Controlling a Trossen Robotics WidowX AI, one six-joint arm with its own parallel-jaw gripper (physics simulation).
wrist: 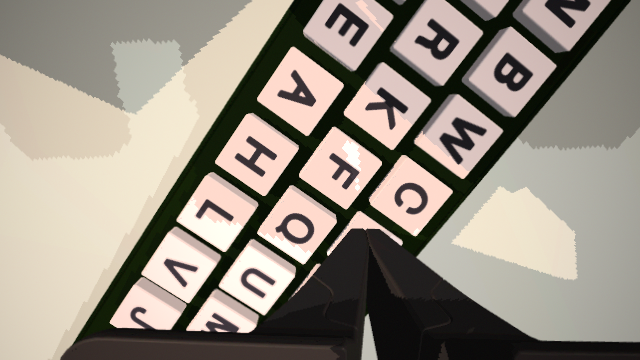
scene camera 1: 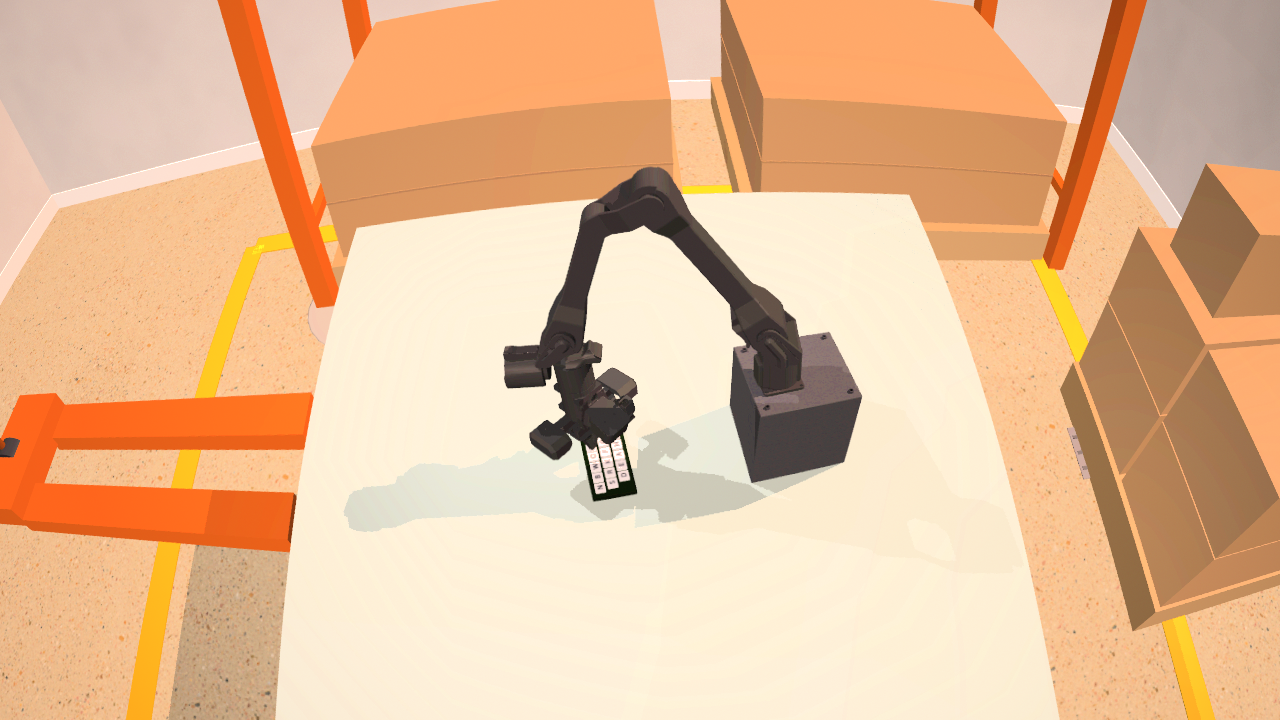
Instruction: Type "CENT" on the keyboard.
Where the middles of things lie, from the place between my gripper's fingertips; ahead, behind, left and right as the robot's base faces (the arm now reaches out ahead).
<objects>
I see my gripper 2 cm to the right of the c key (wrist: 409, 195).
</objects>
